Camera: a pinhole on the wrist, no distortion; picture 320 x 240 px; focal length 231.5 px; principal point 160.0 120.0 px. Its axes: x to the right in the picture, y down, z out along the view. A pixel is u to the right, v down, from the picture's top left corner.
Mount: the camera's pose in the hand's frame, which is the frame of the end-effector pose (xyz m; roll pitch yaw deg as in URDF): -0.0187 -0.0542 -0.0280 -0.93 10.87 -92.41
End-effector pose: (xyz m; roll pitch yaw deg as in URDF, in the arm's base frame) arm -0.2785 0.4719 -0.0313 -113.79 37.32 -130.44
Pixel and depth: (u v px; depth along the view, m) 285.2 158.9 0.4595
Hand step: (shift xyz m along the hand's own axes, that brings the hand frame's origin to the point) 0.0520 -0.3879 0.3751
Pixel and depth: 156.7 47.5 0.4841
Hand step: -0.1659 -0.1330 0.4511
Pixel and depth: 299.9 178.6 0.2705
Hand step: 0.0452 -0.2684 0.2057
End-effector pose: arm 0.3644 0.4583 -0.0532 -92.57 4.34 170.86
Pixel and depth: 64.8 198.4 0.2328
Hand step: 0.0660 -0.0074 0.2174
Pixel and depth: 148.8 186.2 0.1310
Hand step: 0.0201 -0.0742 0.1012
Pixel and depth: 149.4 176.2 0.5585
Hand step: 0.1224 -0.1400 0.5231
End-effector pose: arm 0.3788 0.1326 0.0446 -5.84 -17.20 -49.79
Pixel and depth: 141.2 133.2 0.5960
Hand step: 0.0222 -0.1207 0.5658
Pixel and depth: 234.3 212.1 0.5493
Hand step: 0.1969 -0.3396 0.4746
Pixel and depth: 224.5 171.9 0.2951
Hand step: 0.0465 -0.1932 0.2452
